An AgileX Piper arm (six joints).
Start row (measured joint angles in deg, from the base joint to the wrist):
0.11, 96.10, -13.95, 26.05, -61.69, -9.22
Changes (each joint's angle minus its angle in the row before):
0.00, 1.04, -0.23, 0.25, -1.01, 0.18
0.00, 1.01, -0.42, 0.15, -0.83, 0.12
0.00, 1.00, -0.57, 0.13, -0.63, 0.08
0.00, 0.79, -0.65, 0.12, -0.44, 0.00
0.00, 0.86, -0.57, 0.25, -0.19, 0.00
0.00, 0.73, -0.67, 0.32, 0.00, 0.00
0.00, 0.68, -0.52, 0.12, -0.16, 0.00
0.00, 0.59, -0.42, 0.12, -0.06, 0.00
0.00, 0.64, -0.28, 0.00, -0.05, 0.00
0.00, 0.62, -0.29, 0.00, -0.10, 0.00
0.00, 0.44, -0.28, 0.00, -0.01, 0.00
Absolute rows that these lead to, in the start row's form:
0.11, 97.14, -14.18, 26.30, -62.70, -9.04
0.11, 98.15, -14.60, 26.45, -63.53, -8.92
0.11, 99.15, -15.17, 26.58, -64.16, -8.84
0.11, 99.94, -15.82, 26.70, -64.60, -8.84
0.11, 100.80, -16.39, 26.95, -64.79, -8.84
0.11, 101.53, -17.06, 27.27, -64.79, -8.84
0.11, 102.21, -17.58, 27.39, -64.95, -8.84
0.11, 102.80, -18.00, 27.51, -65.01, -8.84
0.11, 103.44, -18.28, 27.51, -65.06, -8.84
0.11, 104.06, -18.57, 27.51, -65.16, -8.84
0.11, 104.50, -18.85, 27.51, -65.17, -8.84

